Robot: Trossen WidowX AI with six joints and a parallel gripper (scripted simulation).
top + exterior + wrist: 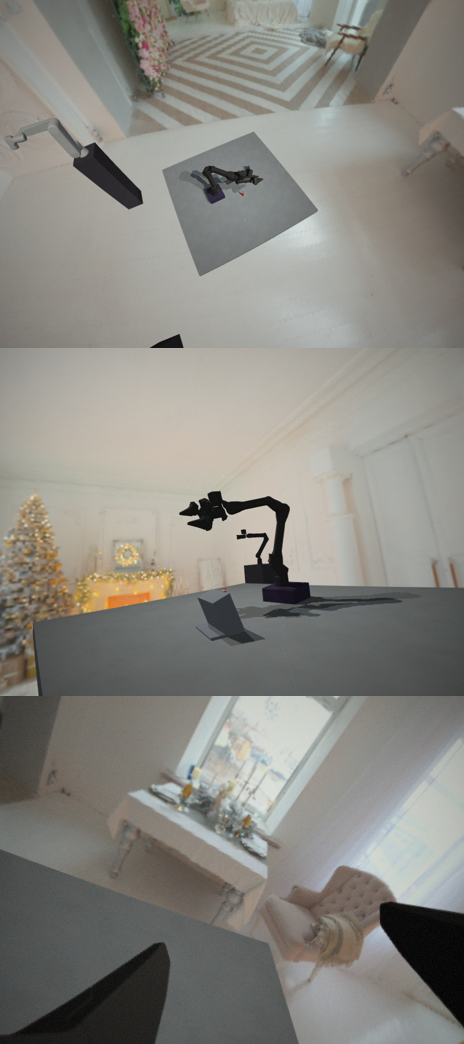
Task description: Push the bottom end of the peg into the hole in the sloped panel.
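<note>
Now: the round red peg 34 cm below my gripper tip, 13 cm behind it and 10 cm to the left of it. The rest, counted from my gripper tip: grey sloped panel 35 cm below, 29 cm to the left, 6 cm ahead.
</note>
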